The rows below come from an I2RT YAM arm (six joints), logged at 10 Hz.
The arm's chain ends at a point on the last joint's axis. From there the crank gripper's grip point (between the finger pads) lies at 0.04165 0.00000 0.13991 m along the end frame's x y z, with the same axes.
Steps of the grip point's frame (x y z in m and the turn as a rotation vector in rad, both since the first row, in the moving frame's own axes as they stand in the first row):
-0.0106 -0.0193 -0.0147 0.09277 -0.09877 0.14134
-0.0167 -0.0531 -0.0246 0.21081 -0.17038 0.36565
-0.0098 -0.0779 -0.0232 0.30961 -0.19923 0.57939
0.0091 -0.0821 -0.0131 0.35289 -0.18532 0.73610
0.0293 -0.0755 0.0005 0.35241 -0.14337 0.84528
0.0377 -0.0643 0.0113 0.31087 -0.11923 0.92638
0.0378 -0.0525 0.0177 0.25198 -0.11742 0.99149
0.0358 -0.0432 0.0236 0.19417 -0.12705 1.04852
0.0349 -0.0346 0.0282 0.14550 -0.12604 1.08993
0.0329 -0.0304 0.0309 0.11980 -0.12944 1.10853
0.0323 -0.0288 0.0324 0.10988 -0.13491 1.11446
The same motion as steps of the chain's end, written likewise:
0.0028 -0.0111 -0.0178 0.09277 -0.09877 0.14134
0.0044 -0.0343 -0.0280 0.21081 -0.17038 0.36565
0.0114 -0.0512 -0.0253 0.30961 -0.19923 0.57939
0.0263 -0.0552 -0.0146 0.35289 -0.18532 0.73610
0.0415 -0.0545 -0.0010 0.35241 -0.14337 0.84528
0.0500 -0.0523 0.0087 0.31087 -0.11923 0.92638
0.0545 -0.0495 0.0138 0.25198 -0.11742 0.99149
0.0585 -0.0478 0.0188 0.19417 -0.12705 1.04852
0.0618 -0.0458 0.0233 0.14550 -0.12604 1.08993
0.0624 -0.0447 0.0260 0.11980 -0.12944 1.10853
0.0633 -0.0439 0.0275 0.10988 -0.13491 1.11446

